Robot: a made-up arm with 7 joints. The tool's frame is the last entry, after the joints. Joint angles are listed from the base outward. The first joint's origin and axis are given. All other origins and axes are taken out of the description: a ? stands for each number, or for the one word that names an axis. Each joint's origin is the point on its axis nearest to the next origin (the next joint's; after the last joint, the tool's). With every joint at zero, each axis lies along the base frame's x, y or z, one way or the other. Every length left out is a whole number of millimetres.
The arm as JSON. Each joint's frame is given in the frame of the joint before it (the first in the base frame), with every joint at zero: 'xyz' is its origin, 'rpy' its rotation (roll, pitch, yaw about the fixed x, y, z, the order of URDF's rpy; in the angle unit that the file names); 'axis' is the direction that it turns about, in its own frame. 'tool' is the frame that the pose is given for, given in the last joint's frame.
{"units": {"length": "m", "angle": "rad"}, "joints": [
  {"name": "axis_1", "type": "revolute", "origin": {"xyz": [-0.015, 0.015, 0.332], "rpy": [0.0, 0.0, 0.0]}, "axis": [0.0, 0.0, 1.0]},
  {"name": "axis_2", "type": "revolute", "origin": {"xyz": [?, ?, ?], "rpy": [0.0, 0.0, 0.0]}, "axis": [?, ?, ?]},
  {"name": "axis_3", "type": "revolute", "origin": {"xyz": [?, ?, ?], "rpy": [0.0, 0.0, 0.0]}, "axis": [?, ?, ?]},
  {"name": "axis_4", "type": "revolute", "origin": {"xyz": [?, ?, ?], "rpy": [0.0, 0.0, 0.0]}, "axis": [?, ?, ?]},
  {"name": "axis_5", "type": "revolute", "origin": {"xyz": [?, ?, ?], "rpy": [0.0, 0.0, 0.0]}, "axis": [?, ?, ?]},
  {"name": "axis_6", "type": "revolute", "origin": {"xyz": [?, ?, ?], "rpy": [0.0, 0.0, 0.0]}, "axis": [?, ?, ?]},
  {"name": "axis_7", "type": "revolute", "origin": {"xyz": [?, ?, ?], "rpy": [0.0, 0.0, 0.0]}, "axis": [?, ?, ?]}
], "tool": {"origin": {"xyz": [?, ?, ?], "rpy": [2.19, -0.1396, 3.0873]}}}
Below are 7 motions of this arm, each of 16 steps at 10 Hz.
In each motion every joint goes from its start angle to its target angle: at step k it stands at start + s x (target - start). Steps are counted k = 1, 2, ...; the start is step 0. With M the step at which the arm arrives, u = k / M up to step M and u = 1 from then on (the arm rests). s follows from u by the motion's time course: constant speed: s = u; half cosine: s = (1 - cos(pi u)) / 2; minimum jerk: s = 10 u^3 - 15 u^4 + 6 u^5.
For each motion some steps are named. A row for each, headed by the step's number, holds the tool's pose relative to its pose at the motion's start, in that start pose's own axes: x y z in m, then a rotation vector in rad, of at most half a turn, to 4 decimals.
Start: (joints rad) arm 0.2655 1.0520 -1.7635 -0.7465 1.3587 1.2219 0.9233
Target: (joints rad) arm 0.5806 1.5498 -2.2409 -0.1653 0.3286 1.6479 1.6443
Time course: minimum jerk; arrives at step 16
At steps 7, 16:
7: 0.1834 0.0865 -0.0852 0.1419 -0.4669 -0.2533
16: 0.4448 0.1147 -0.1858 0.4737 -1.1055 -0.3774

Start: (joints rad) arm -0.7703 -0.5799 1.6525 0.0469 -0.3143 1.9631 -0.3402
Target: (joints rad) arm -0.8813 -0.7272 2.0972 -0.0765 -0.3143 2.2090 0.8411
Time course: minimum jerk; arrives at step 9
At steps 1, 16:
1: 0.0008 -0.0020 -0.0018 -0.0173 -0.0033 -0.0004
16: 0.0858 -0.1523 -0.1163 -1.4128 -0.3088 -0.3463

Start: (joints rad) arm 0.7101 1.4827 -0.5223 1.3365 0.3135 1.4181 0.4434
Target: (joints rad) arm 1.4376 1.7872 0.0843 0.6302 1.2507 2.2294 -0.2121
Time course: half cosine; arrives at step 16
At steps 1, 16:
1: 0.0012 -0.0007 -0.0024 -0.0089 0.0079 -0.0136
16: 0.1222 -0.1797 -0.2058 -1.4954 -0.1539 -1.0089

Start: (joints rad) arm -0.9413 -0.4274 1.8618 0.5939 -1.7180 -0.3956 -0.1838
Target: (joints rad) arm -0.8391 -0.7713 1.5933 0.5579 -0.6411 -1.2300 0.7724
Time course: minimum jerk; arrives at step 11
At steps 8, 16:
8: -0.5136 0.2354 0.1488 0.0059 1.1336 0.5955
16: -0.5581 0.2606 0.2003 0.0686 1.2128 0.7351

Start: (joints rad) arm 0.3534 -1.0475 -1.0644 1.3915 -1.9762 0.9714 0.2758
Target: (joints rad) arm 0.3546 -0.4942 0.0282 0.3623 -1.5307 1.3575 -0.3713
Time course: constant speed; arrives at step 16
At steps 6, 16:
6: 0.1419 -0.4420 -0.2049 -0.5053 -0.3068 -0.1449
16: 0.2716 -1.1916 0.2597 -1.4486 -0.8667 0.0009

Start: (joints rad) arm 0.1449 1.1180 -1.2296 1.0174 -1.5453 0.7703 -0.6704
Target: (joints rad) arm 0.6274 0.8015 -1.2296 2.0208 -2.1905 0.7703 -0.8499
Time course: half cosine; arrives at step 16
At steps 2, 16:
2: 0.0077 0.0503 -0.0046 0.0658 -0.0123 -0.0213
16: 0.6584 0.7912 0.5068 1.5121 -0.8849 -0.5482

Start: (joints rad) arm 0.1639 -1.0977 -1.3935 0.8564 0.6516 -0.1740 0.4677
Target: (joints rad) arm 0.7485 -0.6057 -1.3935 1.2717 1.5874 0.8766 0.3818
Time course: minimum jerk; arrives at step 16
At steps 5, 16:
5: 0.0421 -0.0363 0.0237 0.0938 0.2077 -0.2478
16: 0.0238 -0.2218 0.1212 -0.0457 1.3266 -1.0304

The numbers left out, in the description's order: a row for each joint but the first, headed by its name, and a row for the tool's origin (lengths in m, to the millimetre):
axis_2: xyz 0.03 -0.056 0.0, axis 0.0 -1.0 0.0
axis_3: xyz 0.02 0.0 0.399, axis 0.0 0.0 1.0
axis_4: xyz 0.054 0.064 0.0, axis 0.0 1.0 0.0
axis_5: xyz -0.027 0.0 0.507, axis 0.0 0.0 1.0
axis_6: xyz -0.006 -0.163 0.0, axis 0.0 -1.0 0.0
axis_7: xyz -0.006 0.0 0.174, axis 1.0 0.0 0.0
tool: xyz 0.0 -0.024 0.011

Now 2 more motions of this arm.
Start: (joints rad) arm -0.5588 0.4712 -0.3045 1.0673 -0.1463 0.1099 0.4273
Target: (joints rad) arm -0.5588 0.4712 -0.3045 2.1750 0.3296 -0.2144 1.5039
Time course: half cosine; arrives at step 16
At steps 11, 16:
11: -0.6048 -0.2213 0.1351 -0.7874 0.2061 1.1721
16: -0.7005 -0.3736 0.1915 -0.9982 0.0655 1.5363

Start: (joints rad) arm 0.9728 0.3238 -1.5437 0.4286 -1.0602 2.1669 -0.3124
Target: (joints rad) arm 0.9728 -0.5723 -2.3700 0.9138 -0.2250 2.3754 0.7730
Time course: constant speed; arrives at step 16
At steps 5, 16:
5: -0.0179 0.1728 0.0347 -0.3336 0.1308 -0.2123
16: 0.0648 0.4089 0.0299 -0.9101 0.3640 -0.4067

